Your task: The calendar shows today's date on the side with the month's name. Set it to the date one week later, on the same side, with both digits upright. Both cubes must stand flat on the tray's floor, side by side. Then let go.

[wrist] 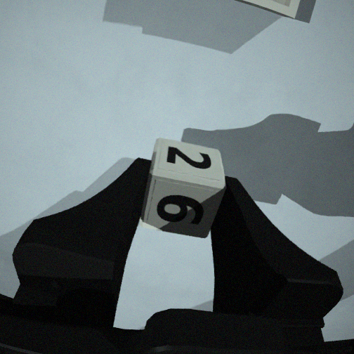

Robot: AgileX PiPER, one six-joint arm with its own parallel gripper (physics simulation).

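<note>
A cream cube (182, 187) is between the fingertips at the middle of the wrist view. Its upper visible face has a black 2 turned on its side, with its top to the right. The face below it has a black 6, also sideways, its bowl to the left. My gripper (182, 186) is shut on this cube and holds it above the surface. The calendar tray (296, 9) shows at the top right, where one corner of its pale rim is in view, apart from the held cube. The other cube does not show.
Large grey shadows fall on the pale blue surface (100, 90). One lies beside the tray at the top, others to the right of the held cube and at the left behind the finger.
</note>
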